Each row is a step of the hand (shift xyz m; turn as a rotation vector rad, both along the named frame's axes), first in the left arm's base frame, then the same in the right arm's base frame.
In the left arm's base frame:
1: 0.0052 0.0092 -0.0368 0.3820 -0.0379 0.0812
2: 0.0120 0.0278 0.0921 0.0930 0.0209 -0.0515
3: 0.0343 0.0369 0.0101 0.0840 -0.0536 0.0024
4: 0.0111 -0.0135 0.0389 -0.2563 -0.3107 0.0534
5: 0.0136 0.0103 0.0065 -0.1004 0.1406 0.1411
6: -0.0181 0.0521 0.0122 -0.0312 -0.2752 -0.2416
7: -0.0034 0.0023 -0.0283 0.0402 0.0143 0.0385
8: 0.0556 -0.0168 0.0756 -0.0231 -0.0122 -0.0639
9: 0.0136 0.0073 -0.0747 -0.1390 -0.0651 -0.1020
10: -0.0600 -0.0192 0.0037 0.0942 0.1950 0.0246
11: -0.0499 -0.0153 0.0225 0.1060 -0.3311 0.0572
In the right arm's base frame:
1: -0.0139 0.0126 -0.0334 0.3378 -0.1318 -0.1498
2: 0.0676 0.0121 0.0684 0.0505 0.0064 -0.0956
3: 0.0422 0.0267 -0.0119 0.0541 -0.0707 -0.0448
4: 0.0269 -0.0206 0.0259 -0.2532 -0.2506 0.1954
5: 0.0170 0.0061 -0.0026 0.0347 0.1395 0.1706
6: 0.0058 0.0527 0.0194 -0.2291 -0.2273 -0.1759
7: -0.0178 0.0067 -0.0214 0.0568 -0.0001 0.0085
8: 0.0816 -0.0385 0.0308 -0.0568 0.0017 -0.0392
9: -0.0287 0.0139 -0.0693 -0.1833 -0.0187 -0.0036
10: -0.0504 -0.0058 0.0375 0.1383 0.1644 -0.0369
11: -0.0310 -0.0067 0.0472 0.0306 -0.3509 -0.0072

